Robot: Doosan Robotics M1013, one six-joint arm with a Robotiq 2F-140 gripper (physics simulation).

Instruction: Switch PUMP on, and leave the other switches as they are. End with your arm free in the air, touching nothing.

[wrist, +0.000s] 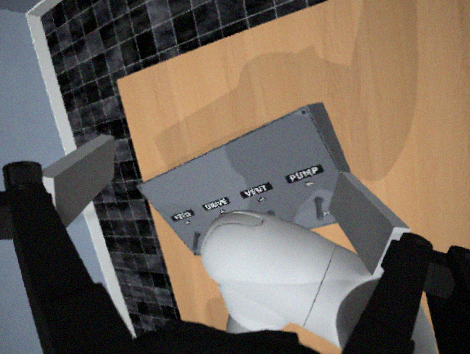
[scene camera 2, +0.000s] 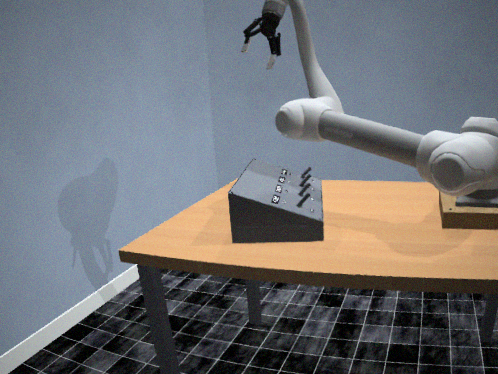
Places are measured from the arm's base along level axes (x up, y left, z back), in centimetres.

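Pixels of known places: gripper, fingertip midpoint: [wrist: 227,174] [scene camera 2: 257,60]; arm's base, origin of the base link: [scene camera 2: 480,199].
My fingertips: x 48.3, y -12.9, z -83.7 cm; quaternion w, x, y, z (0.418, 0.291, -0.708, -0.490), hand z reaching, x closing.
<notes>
For each thing: its top centre in the pictures, then the offset to it from my fingertips. "spot": a spot on its surface instead. Level surfaces: height alone.
- VENT, surface spot: [wrist: 256,190] spot: dx -42.7, dy +18.3, dz +14.2 cm
- apparently DRIVE, surface spot: [wrist: 216,204] spot: dx -42.7, dy +29.8, dz +17.8 cm
- PUMP lever, middle of its top: [wrist: 317,213] [scene camera 2: 306,166] dx -41.0, dy +4.6, dz +18.7 cm
- VENT lever, surface spot: [wrist: 271,213] spot: dx -44.3, dy +16.1, dz +20.4 cm
- wooden table, its level: dx -53.7 cm
A grey sloped switch panel [scene camera 2: 260,185] [wrist: 280,145] stands on the table. In the wrist view its labels read, from the right, PUMP [wrist: 305,173], VENT [wrist: 256,190], apparently DRIVE [wrist: 216,204], and one too blurred to read. The PUMP lever [scene camera 2: 306,172] [wrist: 319,208] is the farthest of the row in the scene view. The levers there slant alike. The arm hides the DRIVE lever and part of the VENT lever [wrist: 271,213] in the wrist view. My gripper [scene camera 2: 257,55] [wrist: 227,174] is open and empty, high above the panel, touching nothing.
The wooden table [scene camera 2: 375,255] [wrist: 200,95] carries the panel and the robot's base block [scene camera 2: 465,219]. My arm's pale elbow [scene camera 2: 305,119] [wrist: 270,255] is in the air to the panel's right in the scene view. Blue walls [scene camera 2: 100,100] stand behind and left of the table.
</notes>
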